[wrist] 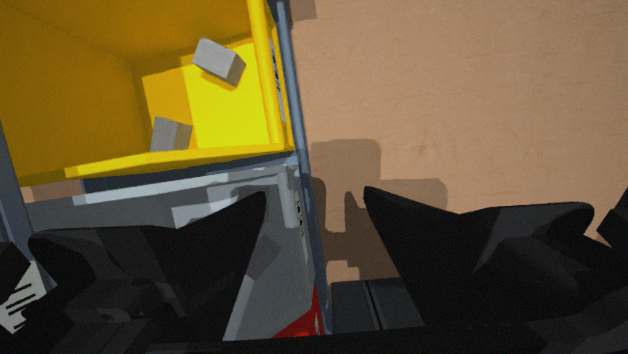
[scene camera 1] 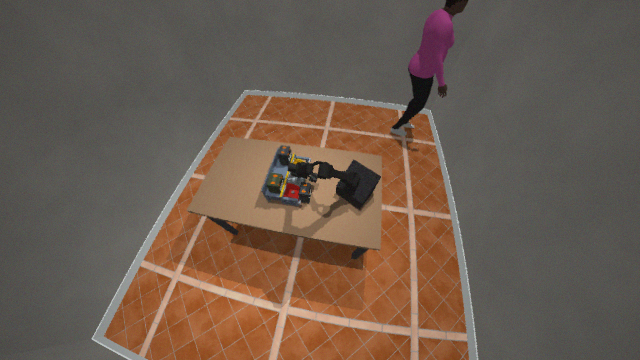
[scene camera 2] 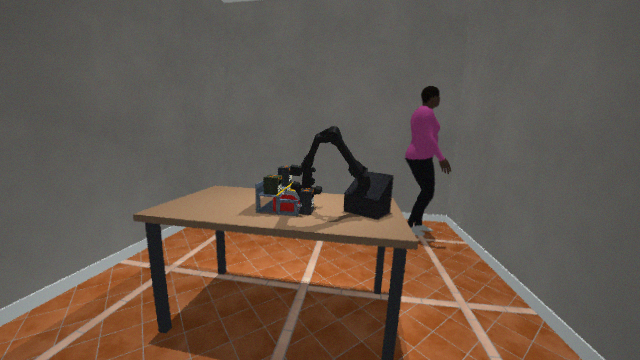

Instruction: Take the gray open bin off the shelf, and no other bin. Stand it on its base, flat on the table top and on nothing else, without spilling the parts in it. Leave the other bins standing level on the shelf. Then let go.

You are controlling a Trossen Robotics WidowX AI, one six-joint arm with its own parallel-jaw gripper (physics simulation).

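Places are measured from the arm's base along level axes (x right, y down, z ahead), in millimetres.
Pixels of known places: gripper, fingertip midpoint: (wrist: pixel 315 195) (scene camera 1: pixel 305 178); arm's base, link origin: (scene camera 1: pixel 355 179) (scene camera 2: pixel 365 183).
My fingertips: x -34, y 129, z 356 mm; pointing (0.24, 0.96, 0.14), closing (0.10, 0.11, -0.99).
Note:
Ahead of a thing's pixels: the offset from my fingertips to its middle. Level surfaces: height alone.
The gray open bin {dx -44, dy -8, dz +74 mm} (wrist: pixel 285 282) (scene camera 1: pixel 295 180) sits in the shelf (wrist: pixel 297 100) (scene camera 1: pixel 279 170) (scene camera 2: pixel 258 198), between the yellow bin {dx +65, dy -8, dz +98 mm} (wrist: pixel 95 100) (scene camera 1: pixel 299 161) and the red bin {dx -154, dy -8, dz +52 mm} (wrist: pixel 300 326) (scene camera 1: pixel 291 192) (scene camera 2: pixel 287 204). Much of its inside is behind the left finger in the wrist view; a darker gray shape in it may be a part. My gripper (wrist: pixel 315 195) (scene camera 1: pixel 311 176) (scene camera 2: pixel 308 188) is open and empty. In the wrist view its left finger overlaps the gray bin and its right finger overlaps the table beyond the bin's front; the front wall shows between them. Finger height is unclear.
A dark case {dx -129, dy -30, dz -60 mm} (wrist: pixel 367 306) (scene camera 1: pixel 305 192) (scene camera 2: pixel 307 203) stands on the table {dy +36 mm} (scene camera 1: pixel 230 175) (scene camera 2: pixel 200 210) in front of the red bin. A green case {dx -172, dy -115, dz +131 mm} (scene camera 1: pixel 274 182) (scene camera 2: pixel 271 184) and another dark case {dx +55, dy -127, dz +175 mm} (scene camera 1: pixel 284 154) (scene camera 2: pixel 284 175) are on the shelf's upper level. A person (scene camera 1: pixel 432 50) (scene camera 2: pixel 424 135) is beyond the table.

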